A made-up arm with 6 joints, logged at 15 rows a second.
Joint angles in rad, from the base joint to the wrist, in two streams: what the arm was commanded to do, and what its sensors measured. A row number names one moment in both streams.
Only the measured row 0 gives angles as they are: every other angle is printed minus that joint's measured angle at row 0.
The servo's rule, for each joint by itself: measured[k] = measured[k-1] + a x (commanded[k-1-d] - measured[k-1]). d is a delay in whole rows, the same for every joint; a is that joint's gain. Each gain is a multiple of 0.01, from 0.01 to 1. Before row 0 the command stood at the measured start. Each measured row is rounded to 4 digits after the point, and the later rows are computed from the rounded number. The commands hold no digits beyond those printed.
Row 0, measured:
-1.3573, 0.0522, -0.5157, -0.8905, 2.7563, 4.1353
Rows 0 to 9, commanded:
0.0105, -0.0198, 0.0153, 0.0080, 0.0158, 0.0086
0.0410, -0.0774, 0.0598, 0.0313, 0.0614, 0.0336
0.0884, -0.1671, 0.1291, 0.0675, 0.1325, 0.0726
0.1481, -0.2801, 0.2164, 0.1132, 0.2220, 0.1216
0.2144, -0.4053, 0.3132, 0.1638, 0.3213, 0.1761
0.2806, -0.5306, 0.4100, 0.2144, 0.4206, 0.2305
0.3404, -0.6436, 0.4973, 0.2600, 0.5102, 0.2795
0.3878, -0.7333, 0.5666, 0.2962, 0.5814, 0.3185
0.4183, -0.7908, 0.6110, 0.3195, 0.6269, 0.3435
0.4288, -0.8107, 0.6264, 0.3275, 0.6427, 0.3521
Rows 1 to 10, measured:
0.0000, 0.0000, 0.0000, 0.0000, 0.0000, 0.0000
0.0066, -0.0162, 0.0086, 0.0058, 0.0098, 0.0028
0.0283, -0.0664, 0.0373, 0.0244, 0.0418, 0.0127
0.0662, -0.1490, 0.0887, 0.0559, 0.0980, 0.0319
0.1178, -0.2565, 0.1602, 0.0977, 0.1749, 0.0606
0.1787, -0.3785, 0.2459, 0.1460, 0.2657, 0.0976
0.2429, -0.5032, 0.3378, 0.1959, 0.3617, 0.1401
0.3043, -0.6183, 0.4271, 0.2427, 0.4538, 0.1847
0.3569, -0.7126, 0.5052, 0.2818, 0.5329, 0.2275
0.3956, -0.7767, 0.5644, 0.3093, 0.5912, 0.2646
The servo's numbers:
d 1
a 0.63 0.82 0.56 0.73 0.62 0.32

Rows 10 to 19, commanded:
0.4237, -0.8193, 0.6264, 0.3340, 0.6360, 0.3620
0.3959, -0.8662, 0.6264, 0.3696, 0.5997, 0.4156
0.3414, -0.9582, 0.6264, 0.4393, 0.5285, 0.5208
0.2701, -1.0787, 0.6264, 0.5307, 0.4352, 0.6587
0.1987, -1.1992, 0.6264, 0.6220, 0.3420, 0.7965
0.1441, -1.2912, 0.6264, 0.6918, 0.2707, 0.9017
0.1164, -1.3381, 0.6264, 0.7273, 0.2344, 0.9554
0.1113, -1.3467, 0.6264, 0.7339, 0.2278, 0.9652
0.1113, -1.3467, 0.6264, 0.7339, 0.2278, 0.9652
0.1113, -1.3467, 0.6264, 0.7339, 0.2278, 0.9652
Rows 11 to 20, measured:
0.4165, -0.8046, 0.5991, 0.3226, 0.6231, 0.2926
0.4210, -0.8167, 0.6144, 0.3309, 0.6311, 0.3148
0.4052, -0.8573, 0.6211, 0.3592, 0.6116, 0.3471
0.3650, -0.9400, 0.6241, 0.4177, 0.5601, 0.4027
0.3052, -1.0537, 0.6254, 0.5002, 0.4827, 0.4846
0.2381, -1.1730, 0.6260, 0.5891, 0.3955, 0.5844
0.1789, -1.2699, 0.6262, 0.6641, 0.3181, 0.6859
0.1395, -1.3258, 0.6263, 0.7102, 0.2662, 0.7721
0.1217, -1.3429, 0.6264, 0.7275, 0.2424, 0.8339
0.1151, -1.3460, 0.6264, 0.7322, 0.2333, 0.8759

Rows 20 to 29, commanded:
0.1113, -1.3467, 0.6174, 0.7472, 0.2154, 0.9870
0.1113, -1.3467, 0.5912, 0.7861, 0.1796, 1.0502
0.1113, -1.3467, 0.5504, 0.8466, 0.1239, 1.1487
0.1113, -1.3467, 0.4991, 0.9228, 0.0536, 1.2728
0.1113, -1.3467, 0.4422, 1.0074, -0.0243, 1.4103
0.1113, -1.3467, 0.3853, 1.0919, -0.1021, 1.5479
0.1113, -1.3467, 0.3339, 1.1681, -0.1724, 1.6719
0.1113, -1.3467, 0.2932, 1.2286, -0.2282, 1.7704
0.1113, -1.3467, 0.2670, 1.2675, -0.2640, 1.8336
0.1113, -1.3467, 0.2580, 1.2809, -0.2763, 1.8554
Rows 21 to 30, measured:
0.1127, -1.3466, 0.6264, 0.7334, 0.2299, 0.9045
0.1118, -1.3467, 0.6214, 0.7435, 0.2209, 0.9309
0.1115, -1.3467, 0.6045, 0.7746, 0.1953, 0.9691
0.1114, -1.3467, 0.5742, 0.8272, 0.1510, 1.0266
0.1113, -1.3467, 0.5321, 0.8970, 0.0906, 1.1054
0.1113, -1.3467, 0.4818, 0.9776, 0.0194, 1.2030
0.1113, -1.3467, 0.4278, 1.0610, -0.0559, 1.3134
0.1113, -1.3467, 0.3752, 1.1392, -0.1281, 1.4281
0.1113, -1.3467, 0.3293, 1.2045, -0.1902, 1.5376
0.1113, -1.3467, 0.2944, 1.2505, -0.2360, 1.6323

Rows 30 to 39, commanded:
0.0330, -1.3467, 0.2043, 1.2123, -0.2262, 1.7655
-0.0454, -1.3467, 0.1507, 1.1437, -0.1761, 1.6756
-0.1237, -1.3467, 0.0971, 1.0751, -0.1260, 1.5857
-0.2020, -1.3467, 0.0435, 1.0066, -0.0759, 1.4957
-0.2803, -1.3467, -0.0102, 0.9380, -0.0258, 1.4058
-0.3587, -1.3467, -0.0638, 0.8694, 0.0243, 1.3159
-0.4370, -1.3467, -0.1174, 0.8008, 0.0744, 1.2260
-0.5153, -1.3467, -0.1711, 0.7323, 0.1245, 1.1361
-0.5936, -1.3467, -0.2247, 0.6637, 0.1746, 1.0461
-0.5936, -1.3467, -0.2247, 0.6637, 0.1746, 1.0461
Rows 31 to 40, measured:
0.1113, -1.3467, 0.2740, 1.2727, -0.2610, 1.7037
0.0620, -1.3467, 0.2350, 1.2286, -0.2394, 1.7235
-0.0057, -1.3467, 0.1878, 1.1666, -0.2002, 1.7082
-0.0800, -1.3467, 0.1370, 1.0998, -0.1542, 1.6690
-0.1569, -1.3467, 0.0846, 1.0318, -0.1057, 1.6135
-0.2346, -1.3467, 0.0315, 0.9633, -0.0562, 1.5470
-0.3128, -1.3467, -0.0219, 0.8948, -0.0063, 1.4730
-0.3910, -1.3467, -0.0754, 0.8262, 0.0437, 1.3940
-0.4693, -1.3467, -0.1290, 0.7577, 0.0938, 1.3115
-0.5476, -1.3467, -0.1826, 0.6891, 0.1439, 1.2266

